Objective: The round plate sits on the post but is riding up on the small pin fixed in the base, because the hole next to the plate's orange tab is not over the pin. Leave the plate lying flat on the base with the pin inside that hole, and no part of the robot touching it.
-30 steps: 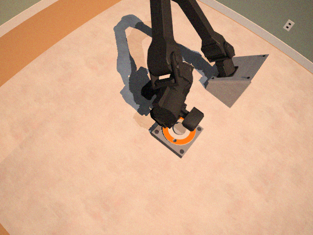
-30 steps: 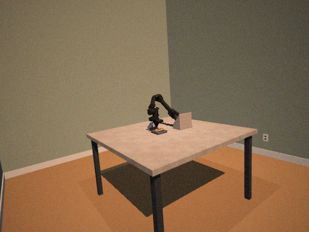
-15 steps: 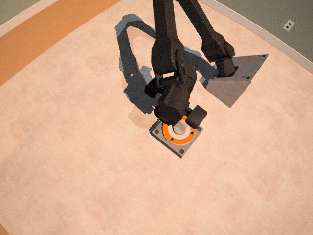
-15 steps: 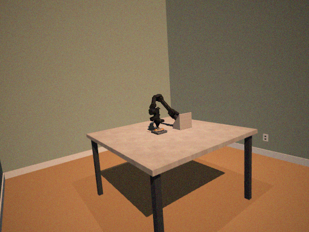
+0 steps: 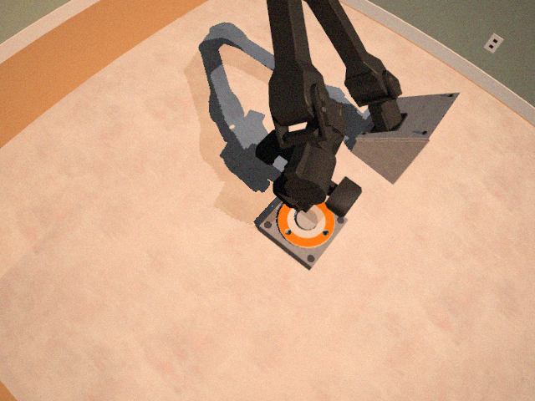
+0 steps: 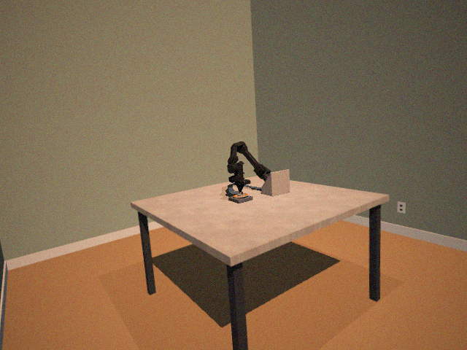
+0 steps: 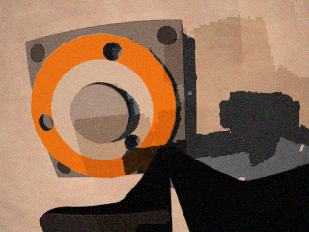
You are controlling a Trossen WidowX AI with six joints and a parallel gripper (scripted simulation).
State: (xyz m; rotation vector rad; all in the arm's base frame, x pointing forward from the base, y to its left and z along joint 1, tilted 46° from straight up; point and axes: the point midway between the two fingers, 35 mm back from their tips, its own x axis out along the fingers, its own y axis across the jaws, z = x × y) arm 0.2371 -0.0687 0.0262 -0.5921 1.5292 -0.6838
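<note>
My gripper tip is now 30 mm short of the square grey base, 40 mm to the right of it and 20 mm above it.
</note>
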